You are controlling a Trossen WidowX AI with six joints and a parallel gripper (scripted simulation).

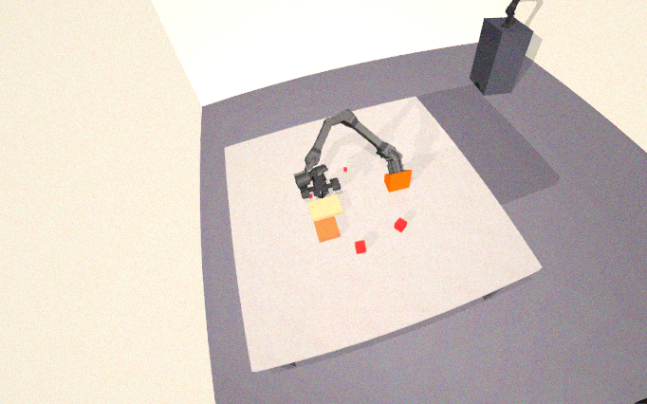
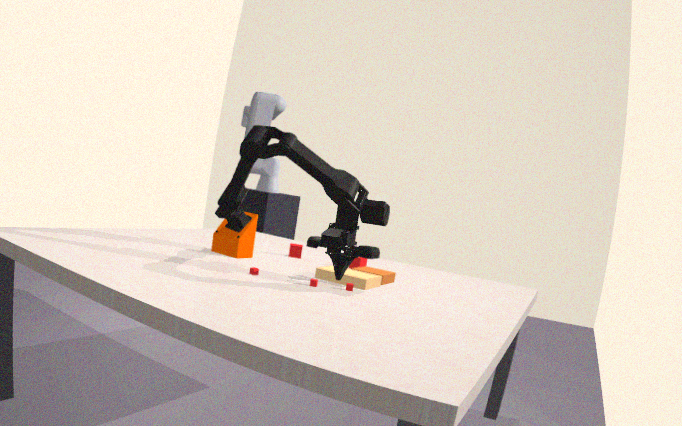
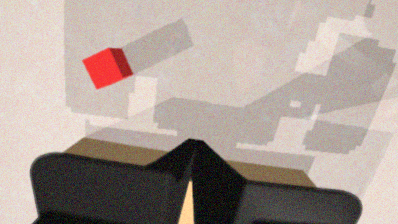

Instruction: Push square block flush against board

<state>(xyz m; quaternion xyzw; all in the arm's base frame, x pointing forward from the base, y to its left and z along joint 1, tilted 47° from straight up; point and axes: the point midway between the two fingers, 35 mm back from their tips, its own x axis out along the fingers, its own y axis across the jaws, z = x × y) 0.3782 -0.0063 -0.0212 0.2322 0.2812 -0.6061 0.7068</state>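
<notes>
My gripper tip is now 60 mm to the right of the cream board and 10 mm past it. From my gripper tip the other things lie so: orange square block: 180 mm to the left.
</notes>
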